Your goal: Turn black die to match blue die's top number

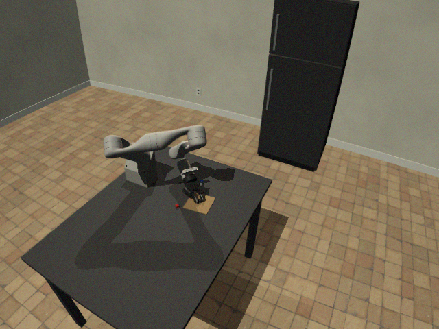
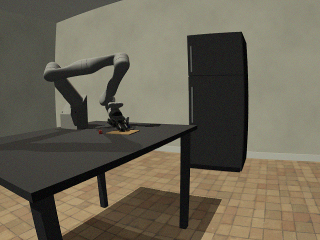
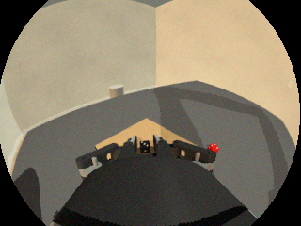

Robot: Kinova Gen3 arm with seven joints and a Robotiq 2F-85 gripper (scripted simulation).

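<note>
The black die is 1 cm below my hand and 1 cm ahead of it. The rest, counted from my hand: tan mat 2 cm below, 1 cm ahead; red die 9 cm to the right, 9 cm behind, 2 cm below; blue die 16 cm to the left, 6 cm behind, 2 cm below.
</note>
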